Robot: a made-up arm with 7 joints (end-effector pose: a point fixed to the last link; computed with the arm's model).
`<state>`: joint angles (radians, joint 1 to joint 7).
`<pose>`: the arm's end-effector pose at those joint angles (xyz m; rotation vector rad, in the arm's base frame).
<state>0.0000 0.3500 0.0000 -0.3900 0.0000 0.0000 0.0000</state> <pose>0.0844 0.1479 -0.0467 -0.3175 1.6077 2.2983</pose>
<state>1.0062 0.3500 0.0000 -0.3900 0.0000 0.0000 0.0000</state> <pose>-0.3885 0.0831 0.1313 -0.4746 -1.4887 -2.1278</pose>
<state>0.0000 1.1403 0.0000 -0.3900 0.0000 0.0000 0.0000</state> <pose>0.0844 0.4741 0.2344 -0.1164 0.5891 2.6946</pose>
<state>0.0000 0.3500 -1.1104 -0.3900 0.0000 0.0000 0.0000</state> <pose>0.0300 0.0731 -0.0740 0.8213 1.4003 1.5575</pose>
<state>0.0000 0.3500 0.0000 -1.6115 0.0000 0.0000 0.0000</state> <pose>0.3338 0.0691 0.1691 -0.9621 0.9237 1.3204</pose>
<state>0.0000 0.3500 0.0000 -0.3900 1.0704 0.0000 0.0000</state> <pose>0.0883 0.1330 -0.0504 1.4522 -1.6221 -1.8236</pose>
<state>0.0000 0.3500 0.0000 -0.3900 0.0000 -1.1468 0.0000</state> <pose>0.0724 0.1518 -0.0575 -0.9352 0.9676 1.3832</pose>
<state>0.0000 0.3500 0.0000 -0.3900 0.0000 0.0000 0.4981</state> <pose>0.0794 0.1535 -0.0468 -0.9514 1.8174 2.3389</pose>
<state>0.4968 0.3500 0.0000 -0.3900 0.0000 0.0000 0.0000</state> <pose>-0.1733 0.1367 -0.0159 -0.0941 -1.7500 -2.5015</pose>
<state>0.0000 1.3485 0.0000 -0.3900 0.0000 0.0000 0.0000</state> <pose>0.0844 0.5151 0.3432 -0.0603 0.3054 2.7364</pose>
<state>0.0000 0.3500 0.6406 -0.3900 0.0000 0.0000 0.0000</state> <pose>0.0686 0.1999 -0.0277 1.1078 -1.4947 -2.4657</pose>
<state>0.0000 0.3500 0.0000 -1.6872 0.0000 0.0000 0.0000</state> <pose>0.3378 0.0616 0.1898 -0.9878 0.8790 1.2566</pose>
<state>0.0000 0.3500 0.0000 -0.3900 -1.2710 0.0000 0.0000</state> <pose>0.0977 0.1568 -0.0376 0.9539 0.8813 1.7535</pose>
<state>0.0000 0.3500 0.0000 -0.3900 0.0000 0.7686 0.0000</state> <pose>0.0956 0.1486 -0.0487 -0.3092 -1.6136 -2.3067</pose>
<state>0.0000 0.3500 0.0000 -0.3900 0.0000 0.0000 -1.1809</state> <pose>0.0838 0.1320 -0.0527 0.8805 0.9385 1.8081</pose>
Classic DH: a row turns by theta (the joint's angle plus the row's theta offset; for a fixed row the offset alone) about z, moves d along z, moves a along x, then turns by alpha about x. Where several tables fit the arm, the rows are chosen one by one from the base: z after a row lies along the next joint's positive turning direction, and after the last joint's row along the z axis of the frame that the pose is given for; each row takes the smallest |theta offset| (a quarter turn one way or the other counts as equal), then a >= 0, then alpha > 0; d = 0 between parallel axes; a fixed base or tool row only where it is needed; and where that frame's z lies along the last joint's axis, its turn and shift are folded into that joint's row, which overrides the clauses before.
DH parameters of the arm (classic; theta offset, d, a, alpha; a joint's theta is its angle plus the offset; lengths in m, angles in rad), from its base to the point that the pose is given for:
base (fixed): 0 0.4575 0.02 -1.2217
joint 1: -1.5708 -0.015 0.0347 -1.5708
joint 2: 1.2217 -0.027 0.015 1.5708
joint 3: 1.5708 -0.266 0.052 -1.5708
joint 4: 0 -0.008 -0.06 1.5708
joint 5: 0 -0.301 -0.018 -1.5708
joint 6: 0 -0.004 -0.01 1.5708
joint 7: 0 0.015 0.013 -1.5708
tool (fixed): 3.1416 0.008 0 0

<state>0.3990 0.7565 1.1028 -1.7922 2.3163 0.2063 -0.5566</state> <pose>0.1157 0.3712 0.4533 -2.0562 0.9235 0.4709</pose>
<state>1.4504 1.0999 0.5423 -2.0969 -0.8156 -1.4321 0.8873</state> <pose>0.0859 0.3177 0.2980 0.4131 1.5485 0.4256</pose>
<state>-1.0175 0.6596 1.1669 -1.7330 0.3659 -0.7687 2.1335</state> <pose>0.2389 0.3522 0.6156 -0.6769 0.3819 -1.6545</pose>
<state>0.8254 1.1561 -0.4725 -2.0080 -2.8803 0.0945 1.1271</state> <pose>0.0396 0.1036 0.1449 0.9639 -0.2051 0.6363</pose>
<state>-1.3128 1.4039 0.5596 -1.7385 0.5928 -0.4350 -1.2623</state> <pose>0.0774 0.1919 0.8237 -1.3421 -1.9795 0.5890</pose>
